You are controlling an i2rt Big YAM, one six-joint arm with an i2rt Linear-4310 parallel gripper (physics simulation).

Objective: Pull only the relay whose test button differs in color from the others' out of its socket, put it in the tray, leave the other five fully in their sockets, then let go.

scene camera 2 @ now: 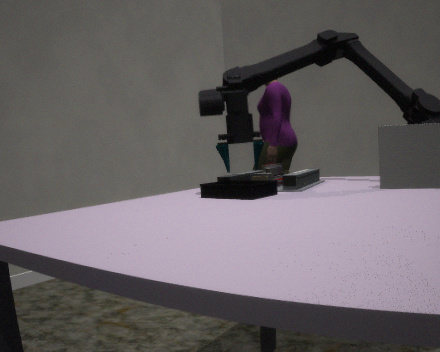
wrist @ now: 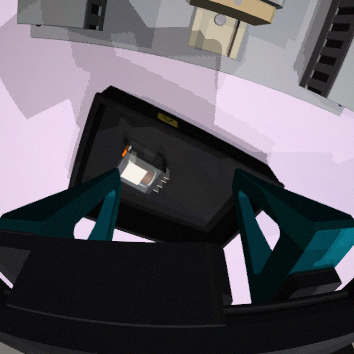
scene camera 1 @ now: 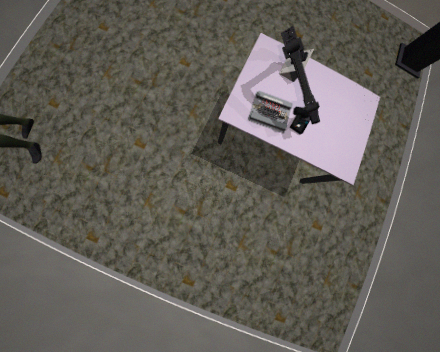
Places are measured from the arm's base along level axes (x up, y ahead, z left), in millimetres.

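Pixels of known places: gripper, between the fingertips: (scene camera 2: 242, 171) (wrist: 176, 176) (scene camera 1: 298, 119); arm's base, origin of its link: (scene camera 2: 429, 148).
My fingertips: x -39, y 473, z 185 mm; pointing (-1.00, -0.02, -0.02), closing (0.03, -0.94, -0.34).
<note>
Ahead of a thing's pixels: the offset from my fingertips to its top centre. "spot": to the spot under its first point.
A relay @(dx -36, dy +18, dz +33 mm) (wrist: 142, 172) with a clear case and an orange test button lies on its side on the floor of the black tray (wrist: 215, 131) (scene camera 2: 239, 190), its pins pointing to the right in the wrist view. My gripper (wrist: 176, 176) (scene camera 2: 242, 170) is open and empty. Its teal fingers stand wide apart above the tray, with the relay below and between them, nearer the left finger. In scene camera 1 the tray @(spot: dx -36, dy +22, dz +39 mm) (scene camera 1: 299, 125) is beside the relay panel @(spot: dx -19, dy +141, dz -308 mm) (scene camera 1: 256, 118). The sockets and the other relays are too small there to tell apart.
In the wrist view, the panel's beige rail end @(spot: dx -56, dy +2, dz -83 mm) (wrist: 212, 37) and a slotted duct @(spot: dx -36, dy -77, dz -104 mm) (wrist: 327, 62) lie beyond the tray. In scene camera 2 a grey duct (scene camera 2: 301, 178) and a grey block (scene camera 2: 409, 157) under the arm's base stand to the right. A person (scene camera 2: 277, 115) stands behind the table.
</note>
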